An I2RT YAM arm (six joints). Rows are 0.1 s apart.
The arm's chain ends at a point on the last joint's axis. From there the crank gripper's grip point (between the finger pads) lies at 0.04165 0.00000 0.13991 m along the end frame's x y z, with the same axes.
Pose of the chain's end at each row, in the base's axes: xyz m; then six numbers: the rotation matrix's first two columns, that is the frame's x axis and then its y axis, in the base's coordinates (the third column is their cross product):
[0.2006 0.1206 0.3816 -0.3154 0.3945 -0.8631 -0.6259 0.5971 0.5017]
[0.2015 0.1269 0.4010 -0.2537 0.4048 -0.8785 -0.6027 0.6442 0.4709]
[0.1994 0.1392 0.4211 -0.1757 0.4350 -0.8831 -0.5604 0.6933 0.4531]
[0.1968 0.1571 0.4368 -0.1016 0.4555 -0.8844 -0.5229 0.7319 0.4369]
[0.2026 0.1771 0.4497 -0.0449 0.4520 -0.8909 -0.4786 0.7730 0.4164]
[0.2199 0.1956 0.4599 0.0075 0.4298 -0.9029 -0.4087 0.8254 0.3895]
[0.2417 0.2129 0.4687 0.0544 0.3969 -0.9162 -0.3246 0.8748 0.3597]
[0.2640 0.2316 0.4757 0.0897 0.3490 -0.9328 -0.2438 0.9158 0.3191]
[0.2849 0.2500 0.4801 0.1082 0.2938 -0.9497 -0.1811 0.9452 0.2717]
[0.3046 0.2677 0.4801 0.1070 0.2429 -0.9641 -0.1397 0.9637 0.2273]
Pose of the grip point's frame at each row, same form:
[0.2873 0.2348 0.3538 -0.3154 0.3945 -0.8631 -0.6259 0.5971 0.5017]
[0.2968 0.2346 0.3757 -0.2537 0.4048 -0.8785 -0.6027 0.6442 0.4709]
[0.3053 0.2377 0.4014 -0.1757 0.4350 -0.8831 -0.5604 0.6933 0.4531]
[0.3110 0.2470 0.4229 -0.1016 0.4555 -0.8844 -0.5229 0.7319 0.4369]
[0.3234 0.2582 0.4380 -0.0449 0.4520 -0.8909 -0.4786 0.7730 0.4164]
[0.3479 0.2647 0.4477 0.0075 0.4298 -0.9029 -0.4087 0.8254 0.3895]
[0.3761 0.2683 0.4552 0.0544 0.3969 -0.9162 -0.3246 0.8748 0.3597]
[0.4028 0.2739 0.4602 0.0897 0.3490 -0.9328 -0.2438 0.9158 0.3191]
[0.4262 0.2822 0.4623 0.1082 0.2938 -0.9497 -0.1811 0.9452 0.2717]
[0.4468 0.2933 0.4591 0.1070 0.2429 -0.9641 -0.1397 0.9637 0.2273]

